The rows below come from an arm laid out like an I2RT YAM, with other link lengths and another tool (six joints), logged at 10 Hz.
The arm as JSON. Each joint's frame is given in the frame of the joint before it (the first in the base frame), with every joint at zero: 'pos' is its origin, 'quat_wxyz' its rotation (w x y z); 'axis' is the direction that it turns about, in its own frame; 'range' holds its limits. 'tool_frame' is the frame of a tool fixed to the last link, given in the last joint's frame.
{
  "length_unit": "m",
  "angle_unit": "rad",
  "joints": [
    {
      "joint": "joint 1",
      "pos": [
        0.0,
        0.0,
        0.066
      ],
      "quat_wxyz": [
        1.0,
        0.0,
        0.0,
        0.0
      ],
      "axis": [
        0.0,
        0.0,
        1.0
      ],
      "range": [
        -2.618,
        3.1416
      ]
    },
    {
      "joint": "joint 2",
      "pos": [
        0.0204,
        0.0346,
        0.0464
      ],
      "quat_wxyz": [
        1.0,
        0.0,
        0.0,
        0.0
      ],
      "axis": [
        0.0,
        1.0,
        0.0
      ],
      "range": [
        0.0,
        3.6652
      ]
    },
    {
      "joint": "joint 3",
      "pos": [
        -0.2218,
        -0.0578,
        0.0
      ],
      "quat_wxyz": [
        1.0,
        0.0,
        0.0,
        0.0
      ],
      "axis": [
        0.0,
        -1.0,
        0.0
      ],
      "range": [
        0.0,
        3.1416
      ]
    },
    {
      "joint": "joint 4",
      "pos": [
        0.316,
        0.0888,
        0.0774
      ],
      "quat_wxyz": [
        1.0,
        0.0,
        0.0,
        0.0
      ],
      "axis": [
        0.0,
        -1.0,
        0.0
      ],
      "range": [
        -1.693,
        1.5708
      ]
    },
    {
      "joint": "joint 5",
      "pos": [
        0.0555,
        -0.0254,
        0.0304
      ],
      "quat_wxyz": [
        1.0,
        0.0,
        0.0,
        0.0
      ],
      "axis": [
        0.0,
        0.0,
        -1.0
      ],
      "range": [
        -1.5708,
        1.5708
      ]
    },
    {
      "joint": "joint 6",
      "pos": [
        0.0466,
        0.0,
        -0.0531
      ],
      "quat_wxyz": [
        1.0,
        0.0,
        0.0,
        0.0
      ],
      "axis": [
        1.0,
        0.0,
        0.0
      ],
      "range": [
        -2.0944,
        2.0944
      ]
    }
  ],
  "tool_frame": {
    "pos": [
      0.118,
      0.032,
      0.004
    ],
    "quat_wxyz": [
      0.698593,
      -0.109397,
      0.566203,
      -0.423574
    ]
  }
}
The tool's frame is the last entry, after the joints.
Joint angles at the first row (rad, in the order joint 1, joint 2, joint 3, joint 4, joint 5, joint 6):
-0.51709, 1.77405, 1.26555, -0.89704, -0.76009, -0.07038
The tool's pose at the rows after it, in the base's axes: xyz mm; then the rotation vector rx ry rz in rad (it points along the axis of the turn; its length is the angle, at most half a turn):
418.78 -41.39 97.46 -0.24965 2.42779 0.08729
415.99 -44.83 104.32 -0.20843 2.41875 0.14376
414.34 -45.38 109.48 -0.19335 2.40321 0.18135
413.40 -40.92 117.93 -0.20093 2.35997 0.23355
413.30 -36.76 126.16 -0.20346 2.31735 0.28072
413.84 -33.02 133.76 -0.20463 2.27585 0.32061
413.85 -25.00 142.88 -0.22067 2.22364 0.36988
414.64 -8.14 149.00 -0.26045 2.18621 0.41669
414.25 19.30 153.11 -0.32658 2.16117 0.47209
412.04 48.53 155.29 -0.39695 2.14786 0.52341
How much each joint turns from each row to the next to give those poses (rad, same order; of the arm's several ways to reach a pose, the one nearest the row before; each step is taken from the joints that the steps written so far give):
-0.02977, -0.00002, -0.00001, -0.01833, -0.05875, -0.00154
-0.02248, 0.00003, 0.00002, -0.02592, -0.04768, -0.00265
-0.01107, -0.00002, -0.00003, -0.01639, -0.03471, -0.01068
-0.00230, 0.00002, 0.00004, -0.01492, -0.05570, -0.02903
0.00001, -0.00002, -0.00003, -0.00836, -0.05303, -0.02018
0.00190, 0.00003, 0.00001, -0.00153, -0.04844, -0.01375
0.01106, 0.00001, 0.00002, -0.00612, -0.05684, -0.02480
0.03662, 0.00000, -0.00001, 0.00117, -0.03815, -0.01182
0.06372, -0.00006, -0.00004, -0.00040, -0.02518, -0.00533
0.06981, 0.00001, 0.00037, 0.00004, -0.01259, 0.00230

